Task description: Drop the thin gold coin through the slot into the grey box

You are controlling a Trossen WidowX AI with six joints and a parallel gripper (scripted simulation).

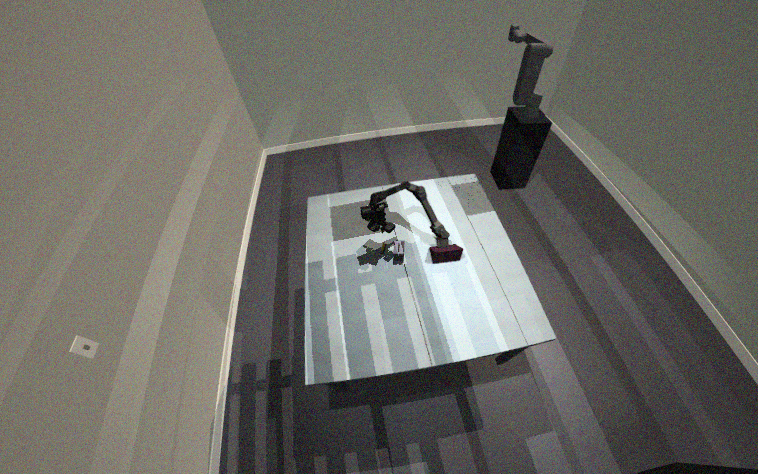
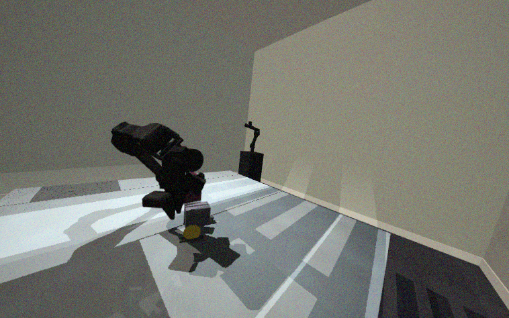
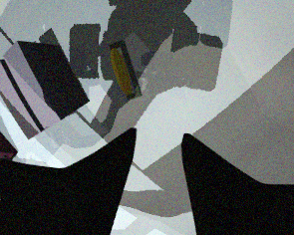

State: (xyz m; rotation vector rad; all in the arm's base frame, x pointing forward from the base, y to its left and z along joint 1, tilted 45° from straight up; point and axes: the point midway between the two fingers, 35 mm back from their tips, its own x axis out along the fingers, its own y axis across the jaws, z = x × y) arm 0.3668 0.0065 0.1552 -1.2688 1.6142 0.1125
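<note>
Now: gripper tip 1 cm past the gold coin, 6 cm to the right of it and 8 cm above it.
</note>
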